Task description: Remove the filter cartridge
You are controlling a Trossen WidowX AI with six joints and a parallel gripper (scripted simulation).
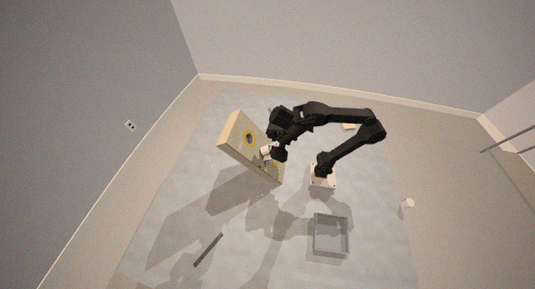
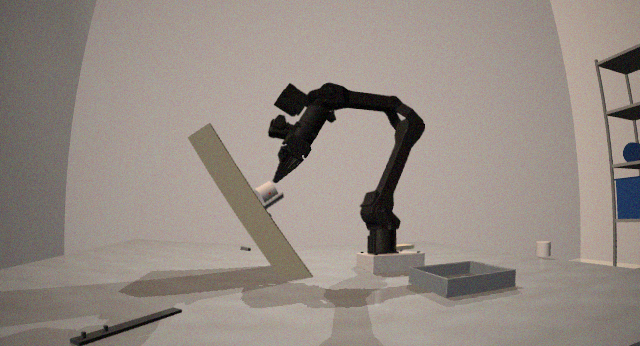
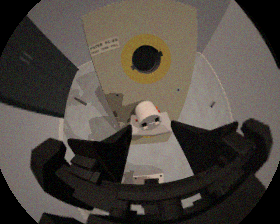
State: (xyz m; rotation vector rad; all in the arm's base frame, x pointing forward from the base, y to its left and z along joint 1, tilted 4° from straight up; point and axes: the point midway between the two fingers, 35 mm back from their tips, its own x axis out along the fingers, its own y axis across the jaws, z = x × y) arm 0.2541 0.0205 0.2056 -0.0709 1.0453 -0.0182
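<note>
The white round filter cartridge is 3 cm below my gripper tip and 2 cm ahead of it. From my gripper tip the other things lie so: tan service panel: 6 cm ahead, 5 cm below; small white cup: 75 cm behind, 19 cm below, 8 cm to the left; grey tray: 33 cm behind, 27 cm to the left, 21 cm below.
</note>
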